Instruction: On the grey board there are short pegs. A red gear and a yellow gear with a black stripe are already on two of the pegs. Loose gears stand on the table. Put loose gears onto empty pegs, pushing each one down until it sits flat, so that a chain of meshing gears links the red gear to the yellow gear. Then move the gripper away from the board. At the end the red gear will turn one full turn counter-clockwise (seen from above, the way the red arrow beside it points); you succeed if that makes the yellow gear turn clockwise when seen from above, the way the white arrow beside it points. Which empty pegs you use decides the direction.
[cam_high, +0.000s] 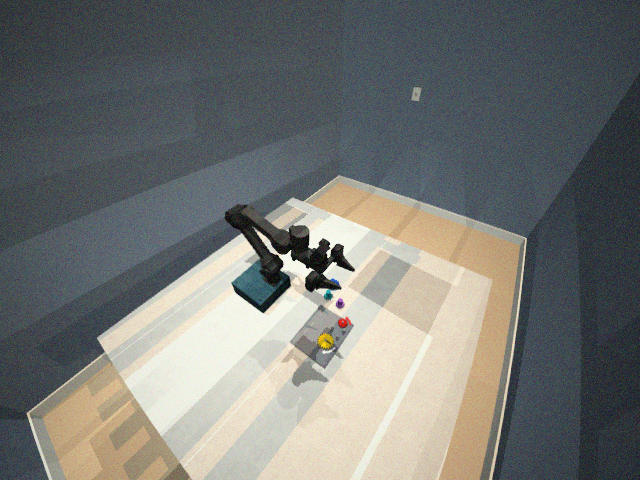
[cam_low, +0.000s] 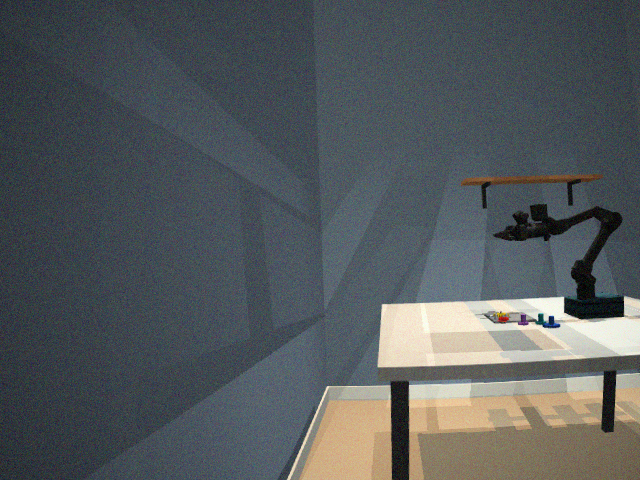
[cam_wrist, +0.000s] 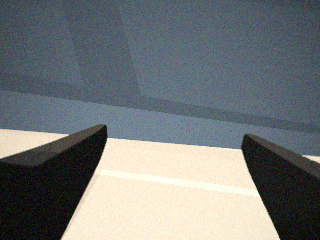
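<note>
Now: gripper tip 80 mm past the purple gear, 100 mm to the right of it and 330 mm above it. Also, from my gripper tip: red gear 20 mm behind, 20 mm to the left, 330 mm below; red arrow 50 mm to the left, 340 mm below; yellow gear 30 mm behind, 80 mm to the right, 330 mm below.
</note>
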